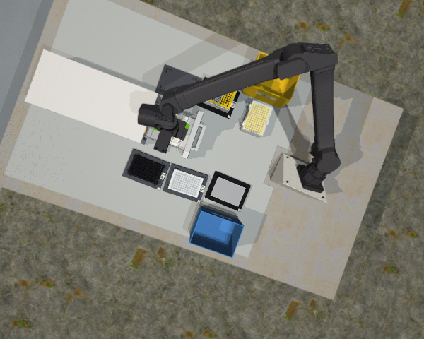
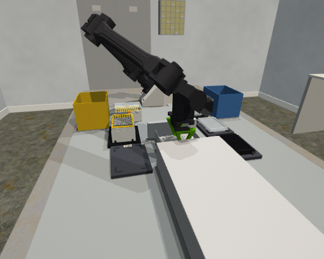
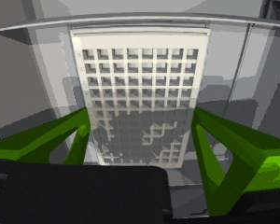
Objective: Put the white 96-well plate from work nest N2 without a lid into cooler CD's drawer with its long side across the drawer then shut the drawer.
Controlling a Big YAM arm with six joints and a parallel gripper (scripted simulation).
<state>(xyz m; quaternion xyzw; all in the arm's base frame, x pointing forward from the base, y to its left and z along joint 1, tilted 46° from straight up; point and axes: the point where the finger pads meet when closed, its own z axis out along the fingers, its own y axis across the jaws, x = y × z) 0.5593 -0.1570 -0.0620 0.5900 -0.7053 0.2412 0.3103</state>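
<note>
My hand is 1 cm above the white 96-well plate. Also, from my hand: cooler CD: 17 cm ahead, 2 cm to the right; black plate: 7 cm ahead, 19 cm to the left, 1 cm below; cooler's drawer: 4 cm ahead, 1 cm to the right, 1 cm below.
</note>
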